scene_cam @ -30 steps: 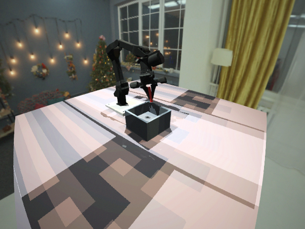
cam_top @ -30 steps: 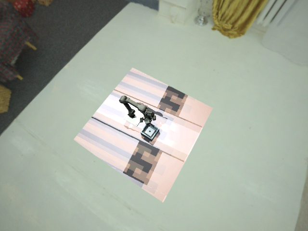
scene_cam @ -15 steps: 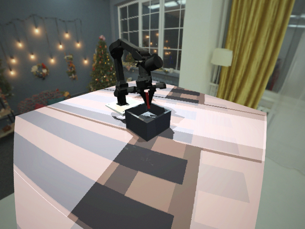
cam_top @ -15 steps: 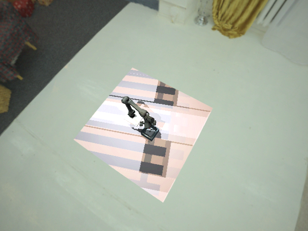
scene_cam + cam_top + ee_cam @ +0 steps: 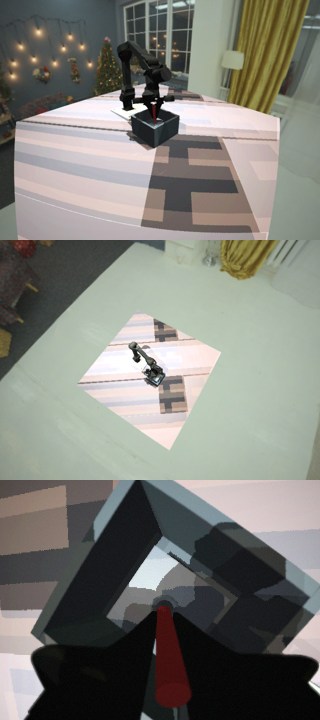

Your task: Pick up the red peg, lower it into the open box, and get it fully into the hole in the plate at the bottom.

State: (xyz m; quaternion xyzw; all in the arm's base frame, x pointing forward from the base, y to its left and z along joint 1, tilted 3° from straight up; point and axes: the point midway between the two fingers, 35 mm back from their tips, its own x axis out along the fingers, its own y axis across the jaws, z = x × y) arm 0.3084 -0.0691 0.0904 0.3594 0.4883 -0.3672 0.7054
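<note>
Right now the red peg is 2 cm above my gripper tip, 1 cm to the left of it and 1 cm behind it. The rest, counted from my gripper tip: dark grey box: 5 cm below; then pale plate: 3 cm below.
</note>
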